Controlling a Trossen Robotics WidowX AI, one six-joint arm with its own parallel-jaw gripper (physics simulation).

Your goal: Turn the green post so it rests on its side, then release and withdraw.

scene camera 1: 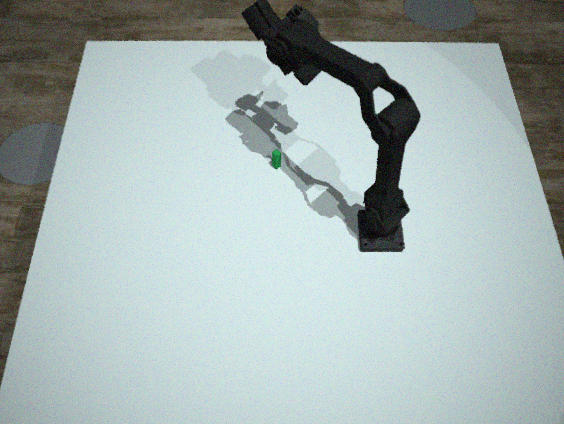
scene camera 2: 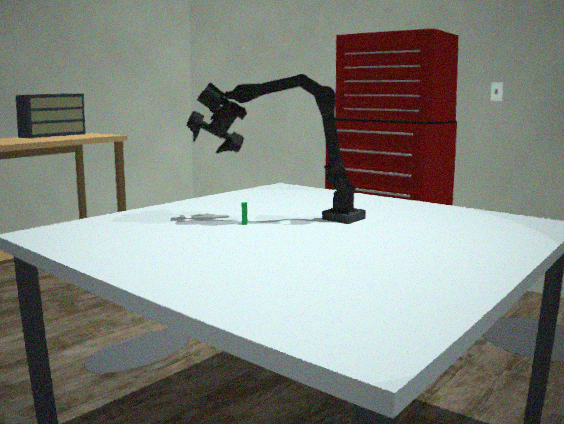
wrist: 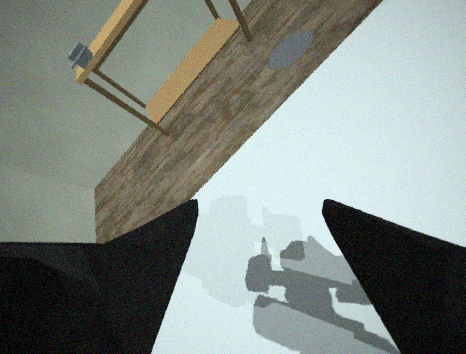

Path:
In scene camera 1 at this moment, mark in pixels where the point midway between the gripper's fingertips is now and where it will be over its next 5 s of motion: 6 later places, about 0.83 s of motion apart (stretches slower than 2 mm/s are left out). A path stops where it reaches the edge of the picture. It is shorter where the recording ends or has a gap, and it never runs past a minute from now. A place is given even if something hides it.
My gripper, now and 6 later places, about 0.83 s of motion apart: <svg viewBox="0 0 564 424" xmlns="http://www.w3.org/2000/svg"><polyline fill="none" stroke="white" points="290,44 279,60 289,48 290,51 290,51 272,110 273,112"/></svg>

